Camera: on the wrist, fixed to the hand. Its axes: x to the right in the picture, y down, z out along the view.
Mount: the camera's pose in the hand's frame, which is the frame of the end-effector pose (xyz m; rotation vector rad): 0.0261 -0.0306 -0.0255 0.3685 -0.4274 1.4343
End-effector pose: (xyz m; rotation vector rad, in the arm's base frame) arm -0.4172 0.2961 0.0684 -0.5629 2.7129 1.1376
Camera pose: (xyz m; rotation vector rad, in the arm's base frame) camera -0.4289 0.2509 0.0591 1.6719 2.5511 0.6388
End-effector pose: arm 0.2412 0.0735 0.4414 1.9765 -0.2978 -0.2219
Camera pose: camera 0.2767 0.0996 0.4234 1.5683 -1.9997 0.3773
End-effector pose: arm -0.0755 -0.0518 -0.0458 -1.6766 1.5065 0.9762
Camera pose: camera -0.0413 -0.0834 -0.0559 0.1149 2.2954 1.4247
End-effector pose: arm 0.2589 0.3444 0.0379 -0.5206 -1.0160 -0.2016
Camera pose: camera 0.2797 0.3072 0.0592 -0.8465 -0.8367 1.3885
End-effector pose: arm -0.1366 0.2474 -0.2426 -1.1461 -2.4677 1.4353
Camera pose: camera -0.1626 0.2734 -0.2123 1.7724 0.6729 -1.4387
